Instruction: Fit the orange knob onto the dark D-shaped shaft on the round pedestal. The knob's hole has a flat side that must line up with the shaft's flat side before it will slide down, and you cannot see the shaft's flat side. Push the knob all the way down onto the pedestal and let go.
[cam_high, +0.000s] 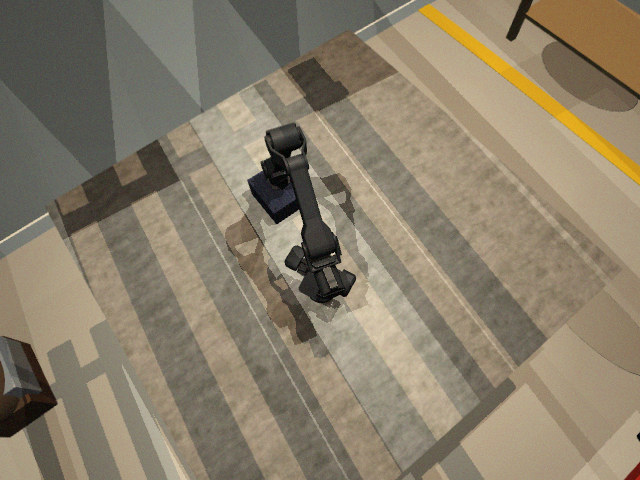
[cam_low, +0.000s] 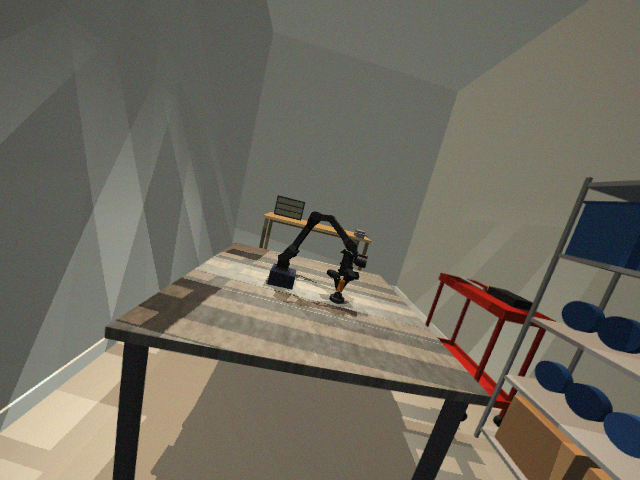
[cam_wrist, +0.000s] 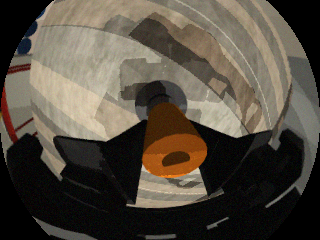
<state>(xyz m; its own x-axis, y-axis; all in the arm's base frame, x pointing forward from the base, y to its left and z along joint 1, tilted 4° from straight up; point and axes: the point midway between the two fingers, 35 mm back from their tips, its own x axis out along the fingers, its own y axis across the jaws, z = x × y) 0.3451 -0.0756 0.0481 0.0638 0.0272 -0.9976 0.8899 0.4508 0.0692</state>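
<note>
Right now the round pedestal is 40 mm below my gripper tip. Also, from my gripper tip: orange knob (20 mm above).
</note>
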